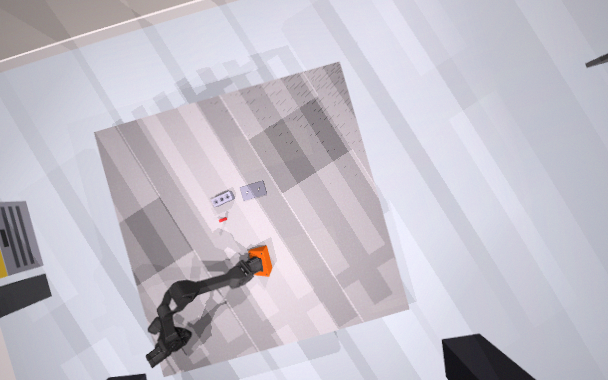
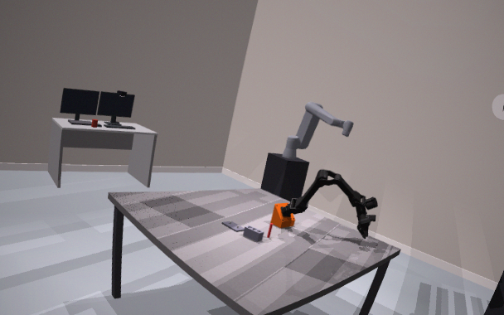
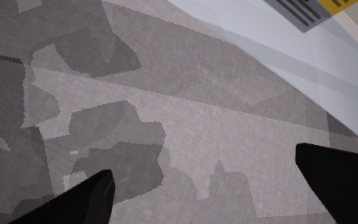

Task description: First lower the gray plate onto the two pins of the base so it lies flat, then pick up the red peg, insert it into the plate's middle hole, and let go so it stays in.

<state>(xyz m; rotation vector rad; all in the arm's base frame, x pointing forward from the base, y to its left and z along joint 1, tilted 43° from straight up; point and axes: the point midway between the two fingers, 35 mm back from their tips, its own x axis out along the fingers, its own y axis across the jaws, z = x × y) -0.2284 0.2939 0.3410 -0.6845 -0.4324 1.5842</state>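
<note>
My gripper tip is now 55 cm short of the gray plate, 33 cm to the left of it and 4 cm above it. From my gripper tip the other things lie so: gray base 58 cm ahead, 48 cm to the right, 7 cm below; red peg 45 cm ahead, 32 cm to the right, 4 cm below.
</note>
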